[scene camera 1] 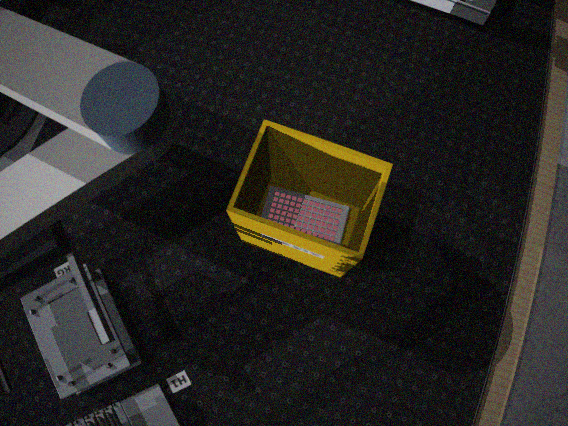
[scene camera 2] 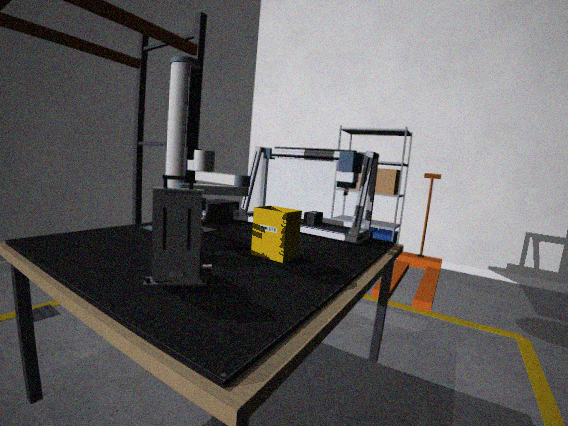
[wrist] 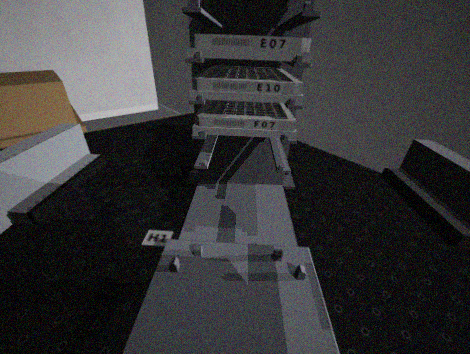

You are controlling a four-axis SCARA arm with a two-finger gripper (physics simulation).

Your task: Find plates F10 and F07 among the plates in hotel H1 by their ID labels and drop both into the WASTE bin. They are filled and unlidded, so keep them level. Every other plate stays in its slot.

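Frame: origin at the arm's base, x ahead, y left, z up, level; metres.
Seen in the pictures: gripper, between the fingertips: (scene camera 1: 53, 370) (wrist: 243, 150).
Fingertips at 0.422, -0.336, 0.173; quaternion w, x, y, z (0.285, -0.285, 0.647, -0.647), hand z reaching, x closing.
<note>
A point is followed by its place in that frame, as x, y, z.
In the wrist view, hotel H1 (wrist: 272, 200) @[0.503, -0.478, 0.021] (scene camera 2: 177, 235) @[0.592, -0.491, 0.158] holds plates one above another. The labels read E07 on the upper plate (wrist: 240, 46) @[0.480, -0.382, 0.216], E10 on the middle plate (wrist: 235, 87) @[0.481, -0.380, 0.190] and F07 on the lower plate (wrist: 232, 121) @[0.482, -0.379, 0.164]. Wells show on the lower two. No F10 label is readable. My gripper (wrist: 243, 150) @[0.422, -0.336, 0.173] is open and empty, facing the hotel, its fingers wide apart at the left and right of the wrist view. The yellow WASTE bin (scene camera 1: 325, 145) @[0.646, 0.027, 0.211] (scene camera 2: 270, 240) @[0.659, -0.085, 0.091] stands upright. A plate with pink wells (scene camera 1: 322, 217) @[0.670, -0.012, 0.032] lies inside; its label is hidden.
The grey RG station (scene camera 1: 42, 310) @[0.326, -0.291, 0.073] (wrist: 210, 310) @[0.413, -0.306, 0.073] with corner pegs stands in front of the hotel. The H1 tag (scene camera 1: 179, 381) @[0.548, -0.317, 0.013] (wrist: 158, 238) @[0.546, -0.318, 0.013] lies beside the hotel base. A gantry frame (scene camera 2: 369, 195) @[0.847, 0.608, 0.272] and a small dark block (scene camera 2: 313, 217) @[0.558, 0.515, 0.111] stand beyond the bin.
</note>
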